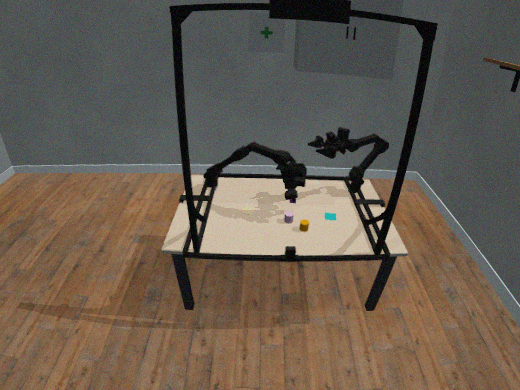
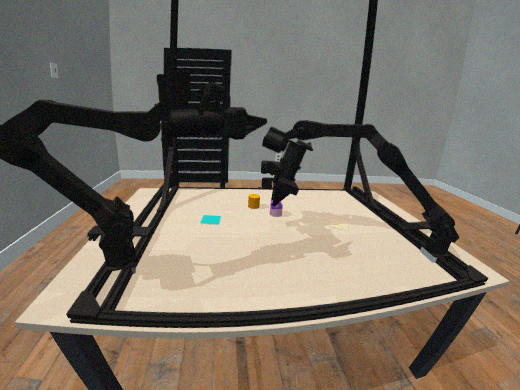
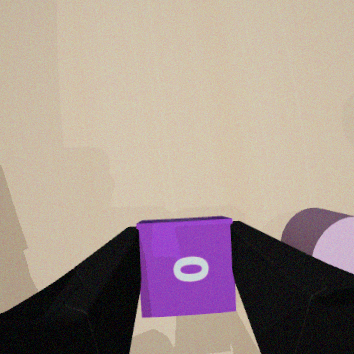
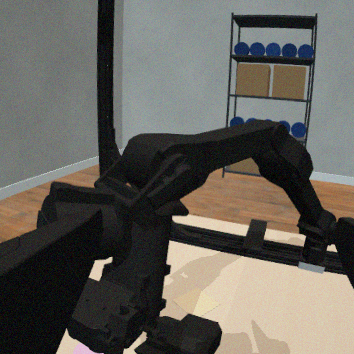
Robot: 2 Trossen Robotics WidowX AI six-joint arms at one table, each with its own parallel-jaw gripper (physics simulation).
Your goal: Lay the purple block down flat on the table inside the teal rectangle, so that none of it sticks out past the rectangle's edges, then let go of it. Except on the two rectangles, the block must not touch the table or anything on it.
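Places are measured from the left arm's base along level axes (x up, y back, z right), in metres.
Where they show: left gripper, between the fingertips: (image 1: 294,199) (image 2: 272,203) (image 3: 183,235); right gripper, between the fingertips: (image 1: 311,147) (image 2: 257,119) (image 4: 222,225); left arm's base, origin of its link: (image 1: 211,184) (image 2: 435,251) (image 4: 312,257); right arm's base, origin of its link: (image 1: 354,189) (image 2: 120,261).
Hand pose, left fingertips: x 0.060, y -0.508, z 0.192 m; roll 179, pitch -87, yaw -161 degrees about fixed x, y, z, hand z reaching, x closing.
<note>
Things, the pixels of their top centre, and the offset from my left fingertips. "*": a spot on its surface instead.
- purple block, centre of its top: (image 3: 185,274) dx +0.010, dy +0.011, dz +0.000 m
- teal rectangle, a spot on its surface: (image 2: 210,220) (image 1: 330,215) * dx -0.078, dy -0.206, dz +0.014 m
- lilac cylinder, centre of its top: (image 3: 349,259) (image 4: 88,351) (image 2: 276,202) (image 1: 289,213) dx -0.034, dy +0.025, dz +0.087 m
- orange cylinder, centre of its top: (image 2: 254,195) (image 1: 304,222) dx -0.034, dy -0.056, dz +0.149 m
- pale yellow rectangle, a spot on its surface: (image 4: 197,302) (image 2: 339,224) * dx -0.078, dy +0.252, dz +0.014 m
The purple block (image 1: 292,200) (image 3: 187,267), marked with a white 0, is held between the fingers of my left gripper (image 1: 292,197) (image 2: 277,200) (image 3: 183,235). The gripper points down and holds the block a little above the table, near the middle back. The teal rectangle (image 1: 330,217) (image 2: 210,220) lies flat on the table, apart from the block and bare. My right gripper (image 1: 314,144) (image 2: 258,121) is open and empty, raised high above the table.
A lilac cylinder (image 1: 289,217) (image 2: 275,210) (image 3: 326,239) stands close beside the left gripper. An orange cylinder (image 1: 304,225) (image 2: 254,201) stands between it and the teal rectangle. A pale yellow rectangle (image 2: 340,226) (image 4: 197,302) lies on the table. A black frame (image 1: 181,116) rims the table.
</note>
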